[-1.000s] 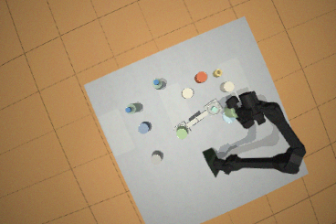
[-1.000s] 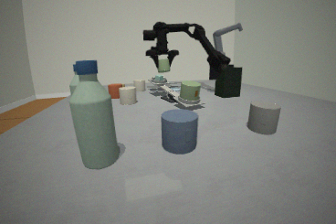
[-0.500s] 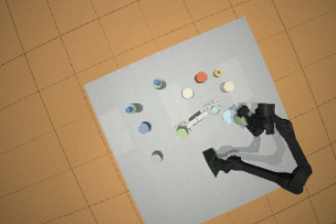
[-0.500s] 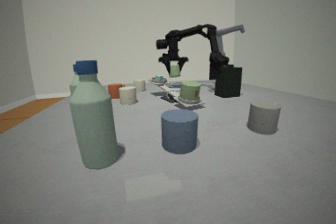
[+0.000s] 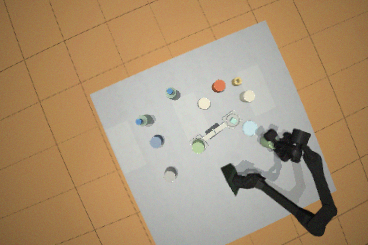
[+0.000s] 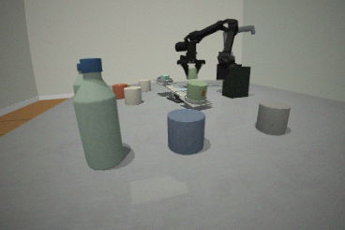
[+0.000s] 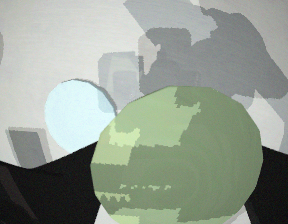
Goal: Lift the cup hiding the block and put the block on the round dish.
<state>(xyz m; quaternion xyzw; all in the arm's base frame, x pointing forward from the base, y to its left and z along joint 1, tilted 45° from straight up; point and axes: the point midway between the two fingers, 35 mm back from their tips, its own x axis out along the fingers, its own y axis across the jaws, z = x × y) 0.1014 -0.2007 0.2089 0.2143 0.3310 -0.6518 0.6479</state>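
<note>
My gripper tip is now 220 mm short of the teal block, 130 mm to the right of it and 10 mm below it. The rest, counted from my gripper tip: white balance: 200 mm ahead, 250 mm to the left, 60 mm below; orange cylinder: 430 mm ahead, 90 mm to the left, 40 mm below; pale blue round dish: 100 mm ahead, 30 mm to the left, 80 mm below.
</note>
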